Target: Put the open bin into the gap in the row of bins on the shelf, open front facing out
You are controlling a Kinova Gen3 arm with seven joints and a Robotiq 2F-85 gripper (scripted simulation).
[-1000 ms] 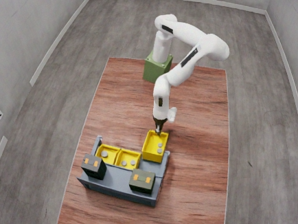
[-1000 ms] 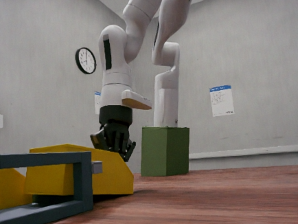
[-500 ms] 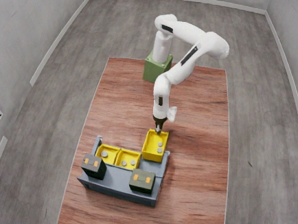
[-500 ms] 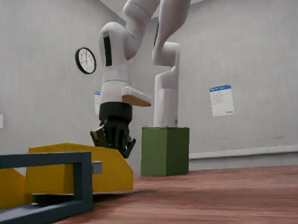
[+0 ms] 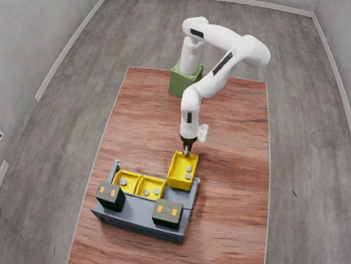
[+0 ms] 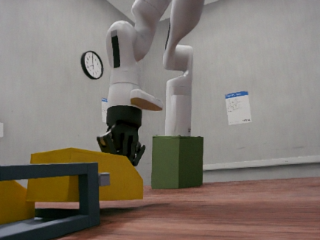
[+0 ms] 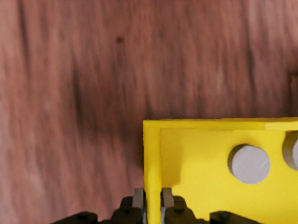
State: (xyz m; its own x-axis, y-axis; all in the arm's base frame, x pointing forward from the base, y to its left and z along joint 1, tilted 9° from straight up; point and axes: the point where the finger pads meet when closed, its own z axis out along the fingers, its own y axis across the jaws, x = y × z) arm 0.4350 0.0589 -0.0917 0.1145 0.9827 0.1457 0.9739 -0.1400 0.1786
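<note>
Now: hand 11 cm short of the grey disc part, 2 cm to the right of it and 2 cm above it. The rest, counted from my hand: grey shelf 25 cm ahead, 14 cm to the right, 1 cm above.
</note>
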